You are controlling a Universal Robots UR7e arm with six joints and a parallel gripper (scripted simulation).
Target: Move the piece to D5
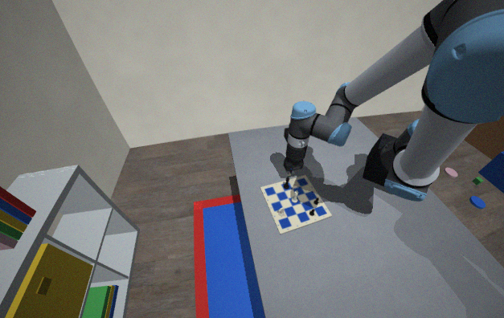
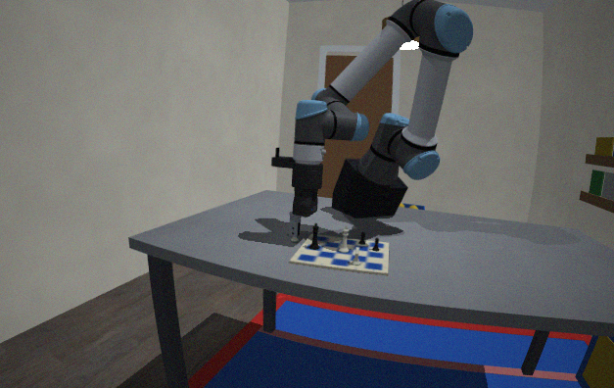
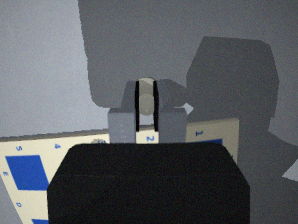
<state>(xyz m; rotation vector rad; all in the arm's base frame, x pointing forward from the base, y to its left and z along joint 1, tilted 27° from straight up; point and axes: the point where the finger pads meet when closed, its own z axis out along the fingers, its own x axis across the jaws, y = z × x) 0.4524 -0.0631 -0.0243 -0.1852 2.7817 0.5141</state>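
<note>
The small white piece lies 10 mm below my hand. From my hand the other things lie so: chessboard 140 mm to the left, 30 mm below; then tall black piece 70 mm to the left, 20 mm ahead.
</note>
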